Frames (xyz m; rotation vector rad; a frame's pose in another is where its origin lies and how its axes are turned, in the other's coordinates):
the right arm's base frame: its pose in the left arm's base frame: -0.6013 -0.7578 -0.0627 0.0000 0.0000 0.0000
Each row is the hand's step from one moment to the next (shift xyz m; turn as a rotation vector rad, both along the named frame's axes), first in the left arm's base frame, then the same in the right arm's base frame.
Working: the left arm's base frame: its pose in the right arm's base frame: 0.6013 0.7578 0.0627 0.0000 0.0000 0.0000

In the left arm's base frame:
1: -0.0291 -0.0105 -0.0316 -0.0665 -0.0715 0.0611
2: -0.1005 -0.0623 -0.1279 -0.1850 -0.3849 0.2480
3: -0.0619 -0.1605 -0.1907 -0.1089 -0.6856 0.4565
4: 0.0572 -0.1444 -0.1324 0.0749 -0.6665 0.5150
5: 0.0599 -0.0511 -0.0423 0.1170 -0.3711 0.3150
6: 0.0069 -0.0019 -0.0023 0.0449 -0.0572 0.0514
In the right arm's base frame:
1: -0.0291 -0.0105 -0.0316 -0.0665 -0.0715 0.0611
2: -0.1005 -0.0623 -0.1279 -0.1850 -0.3849 0.2480
3: -0.0619 -0.1605 -0.1907 -0.1089 -0.6856 0.4565
4: 0.0572 -0.1444 -0.1324 0.0749 -0.6665 0.5150
5: 0.0599 -0.0511 -0.0423 0.1170 -0.3711 0.3150
6: 0.0069 -0.0019 -0.0023 0.0449 -0.0572 0.0514

